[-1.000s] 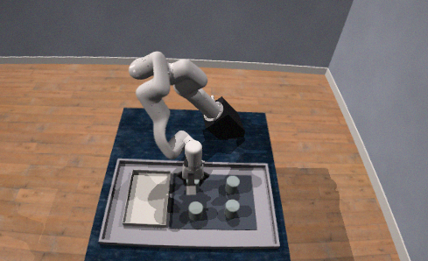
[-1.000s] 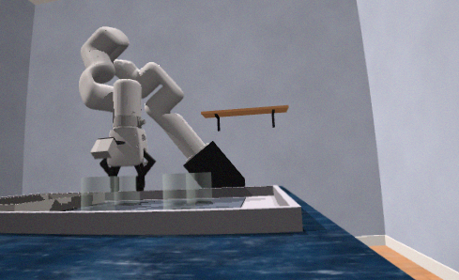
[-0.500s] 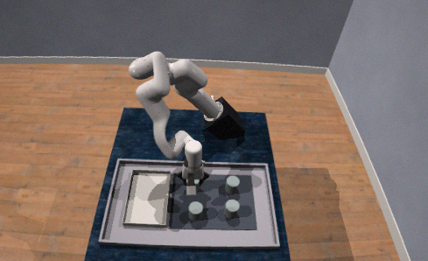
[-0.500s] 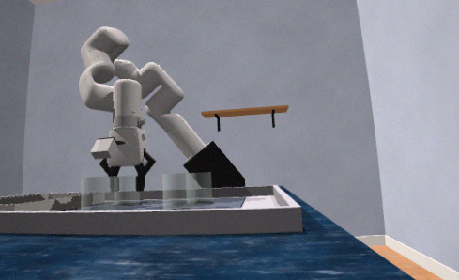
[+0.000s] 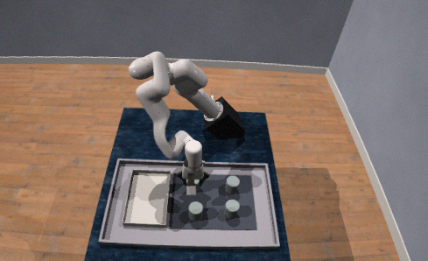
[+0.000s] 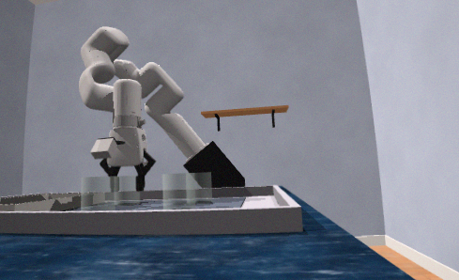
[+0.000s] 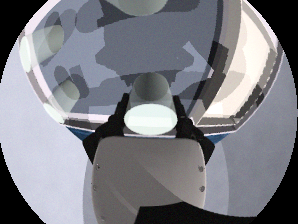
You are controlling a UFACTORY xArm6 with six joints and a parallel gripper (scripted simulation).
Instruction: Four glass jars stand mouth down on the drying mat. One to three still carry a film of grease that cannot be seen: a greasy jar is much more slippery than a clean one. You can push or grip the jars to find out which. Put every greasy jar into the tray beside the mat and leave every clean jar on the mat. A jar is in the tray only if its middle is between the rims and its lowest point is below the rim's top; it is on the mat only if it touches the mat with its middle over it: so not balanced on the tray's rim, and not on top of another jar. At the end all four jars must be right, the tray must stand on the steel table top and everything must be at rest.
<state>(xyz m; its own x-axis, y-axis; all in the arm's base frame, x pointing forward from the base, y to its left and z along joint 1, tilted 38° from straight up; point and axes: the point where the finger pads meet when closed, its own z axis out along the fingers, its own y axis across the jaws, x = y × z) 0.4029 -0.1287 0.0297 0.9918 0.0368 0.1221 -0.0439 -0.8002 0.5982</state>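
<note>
The pale tray lies 220 mm to the right of my hand, 60 mm ahead of it and 40 mm below it. Also, from my hand: dark drying mat (100 mm to the left, 80 mm ahead, 50 mm below).
</note>
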